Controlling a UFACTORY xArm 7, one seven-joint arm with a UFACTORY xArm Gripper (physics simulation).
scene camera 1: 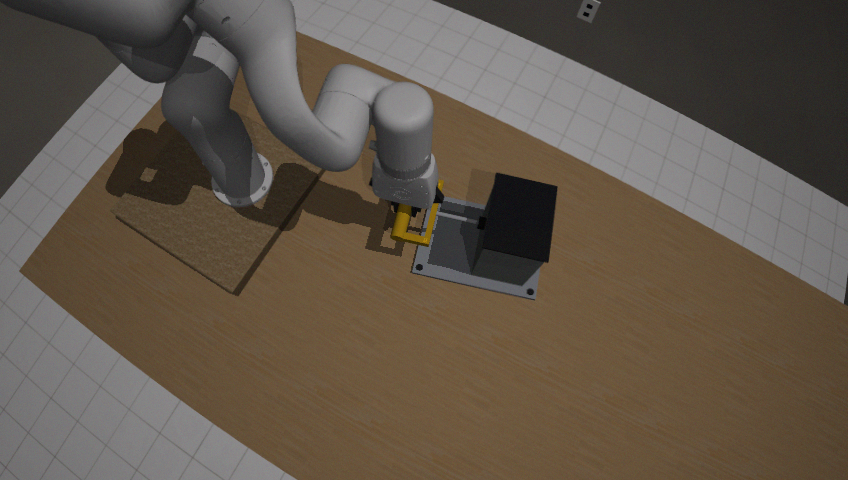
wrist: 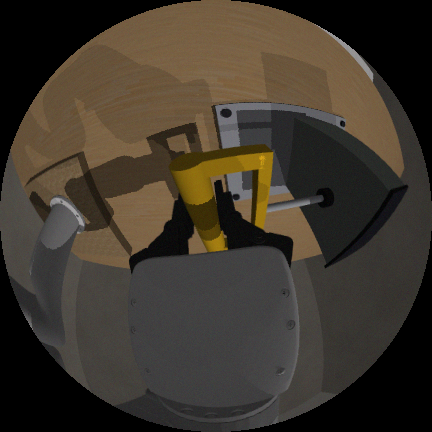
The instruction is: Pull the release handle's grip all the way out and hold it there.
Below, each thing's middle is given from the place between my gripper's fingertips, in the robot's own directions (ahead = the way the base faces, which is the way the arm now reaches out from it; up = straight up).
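Labels:
Grey base plate [scene camera 1: 450, 255]: my gripper 80 mm above it, 150 mm short of it, 30 mm to the right of it.

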